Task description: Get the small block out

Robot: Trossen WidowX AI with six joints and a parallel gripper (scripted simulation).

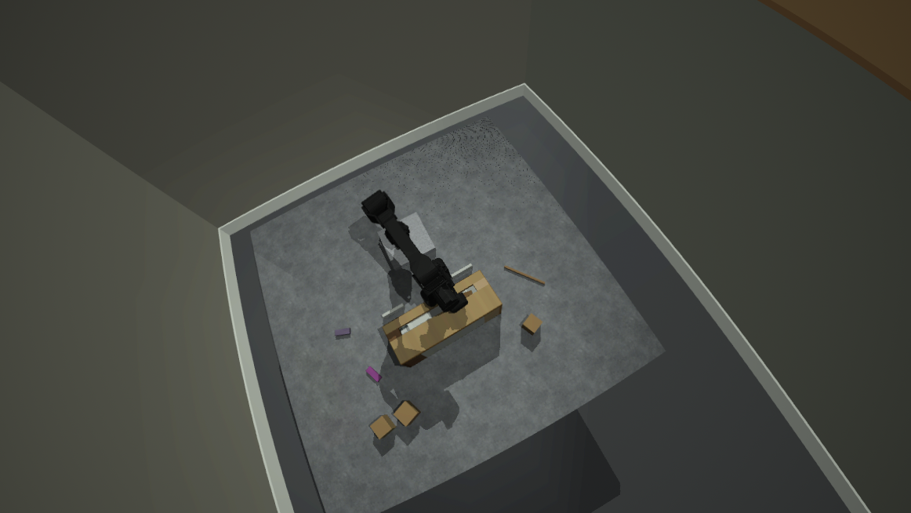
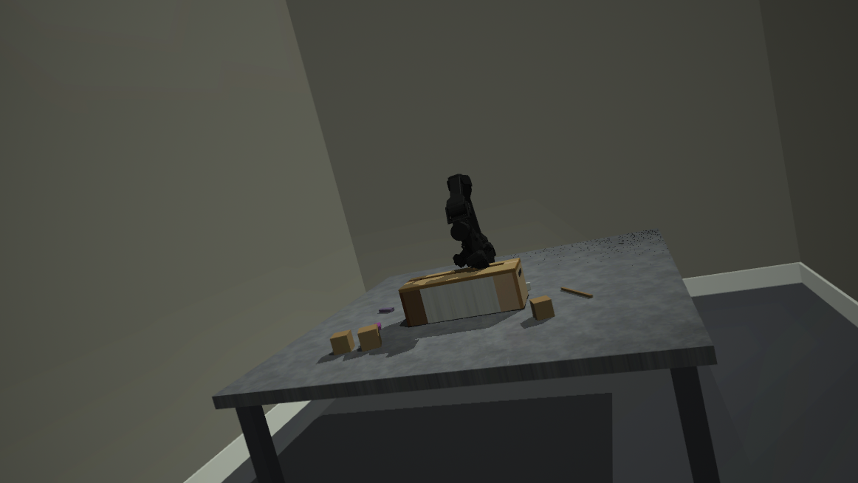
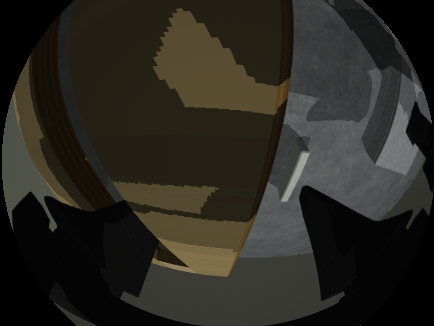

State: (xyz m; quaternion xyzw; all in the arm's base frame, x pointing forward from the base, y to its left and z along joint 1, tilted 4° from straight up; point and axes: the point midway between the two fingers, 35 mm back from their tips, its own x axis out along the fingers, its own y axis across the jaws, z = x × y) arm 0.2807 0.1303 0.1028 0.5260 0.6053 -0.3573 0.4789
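Now: the orange-brown block 50 mm ahead of my gripper tip and 30 mm to the left of it. Round my gripper tip: thin stick (20 mm ahead, 260 mm to the left, 80 mm below); long wooden box (50 mm ahead, 80 mm to the right, 20 mm below).
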